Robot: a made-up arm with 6 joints.
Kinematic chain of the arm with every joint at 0, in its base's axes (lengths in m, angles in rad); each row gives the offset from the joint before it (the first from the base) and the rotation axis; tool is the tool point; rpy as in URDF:
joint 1: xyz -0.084 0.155 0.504 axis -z
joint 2: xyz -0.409 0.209 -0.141 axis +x
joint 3: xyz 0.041 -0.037 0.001 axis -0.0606 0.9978 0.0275
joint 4: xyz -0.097 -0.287 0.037 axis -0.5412 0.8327 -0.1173
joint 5: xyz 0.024 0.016 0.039 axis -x
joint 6: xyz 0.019 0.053 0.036 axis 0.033 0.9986 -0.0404
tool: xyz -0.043 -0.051 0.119 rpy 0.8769 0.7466 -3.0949
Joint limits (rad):
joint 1: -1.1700..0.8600
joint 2: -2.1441..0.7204
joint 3: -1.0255..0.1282
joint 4: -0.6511..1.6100
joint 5: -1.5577..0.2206
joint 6: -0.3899..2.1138
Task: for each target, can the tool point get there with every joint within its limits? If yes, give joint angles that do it. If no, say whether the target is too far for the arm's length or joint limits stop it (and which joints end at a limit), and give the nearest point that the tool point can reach.
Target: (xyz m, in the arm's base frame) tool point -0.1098 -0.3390 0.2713
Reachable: yes | joints -1.0138 0.3826 -0.6432 -0.0902 -1.2791 0.9290
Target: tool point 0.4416 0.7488 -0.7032
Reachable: no: too far | nearest point -0.2708 0.4217 0.0699 | short by 1.101 m
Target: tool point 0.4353 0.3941 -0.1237
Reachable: no: joint limits stop it (at a limit: joint 1, joint 2, joint 4, joint 5) | nearest point -0.2360 0.4060 0.1189 | short by 0.714 m
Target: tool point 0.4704 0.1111 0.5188
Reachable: no: joint limits stop it (at a limit: joint 1, joint 3) | nearest point -0.0215 -0.1826 0.4472 | short by 0.577 m
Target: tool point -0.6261 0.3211 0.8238
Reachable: yes | joints -0.1698 -1.5791 -0.8411 -0.1566 -1.0952 0.5311
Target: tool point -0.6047 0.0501 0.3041
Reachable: yes | joints 0.1463 0.4472 -0.9068 -0.2833 -0.4254 1.4381
